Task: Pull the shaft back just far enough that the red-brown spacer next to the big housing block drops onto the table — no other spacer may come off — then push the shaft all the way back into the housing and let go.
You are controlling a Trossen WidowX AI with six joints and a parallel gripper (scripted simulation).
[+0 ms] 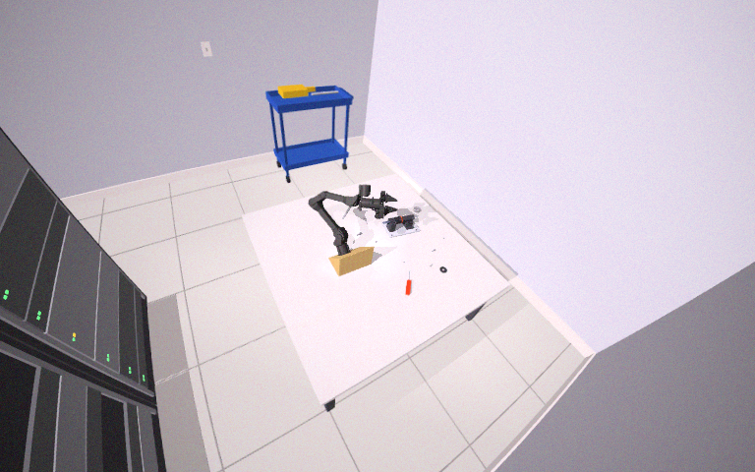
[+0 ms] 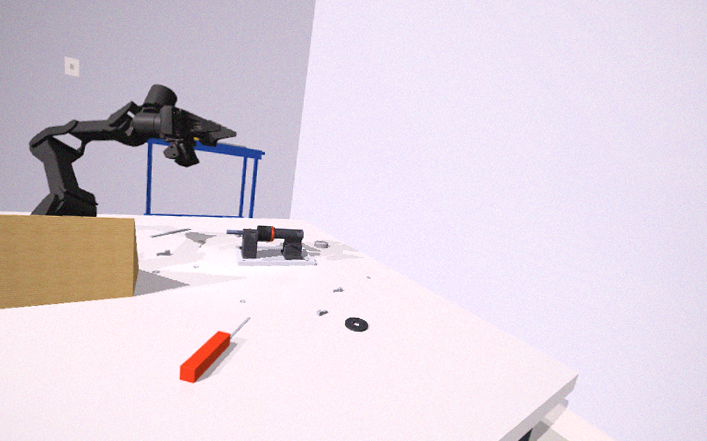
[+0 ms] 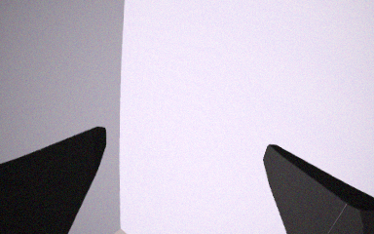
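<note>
Now: gripper tip 13 cm short of the round shaft, 13 cm to the right of it and 28 cm above it. The rest, counted from my gripper tip: grey ring: 40 cm ahead, 24 cm to the left, 35 cm below; red-brown spacer: 17 cm ahead, 13 cm to the left, 28 cm below.
</note>
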